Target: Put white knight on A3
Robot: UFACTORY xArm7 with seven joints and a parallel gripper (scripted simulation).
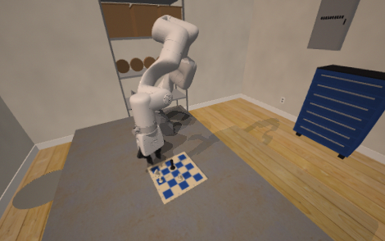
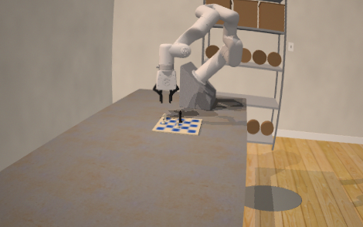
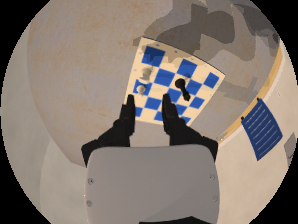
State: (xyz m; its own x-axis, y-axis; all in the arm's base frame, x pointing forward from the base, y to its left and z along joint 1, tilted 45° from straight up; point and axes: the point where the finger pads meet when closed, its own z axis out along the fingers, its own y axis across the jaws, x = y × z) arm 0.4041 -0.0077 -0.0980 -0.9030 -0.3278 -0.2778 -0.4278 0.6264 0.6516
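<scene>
The black chess piece lies 9 cm below my hand, 8 cm to the left of it and 1 cm behind it. Also, from my hand: blue-and-cream chessboard: 12 cm below, 8 cm to the left, 3 cm ahead.
</scene>
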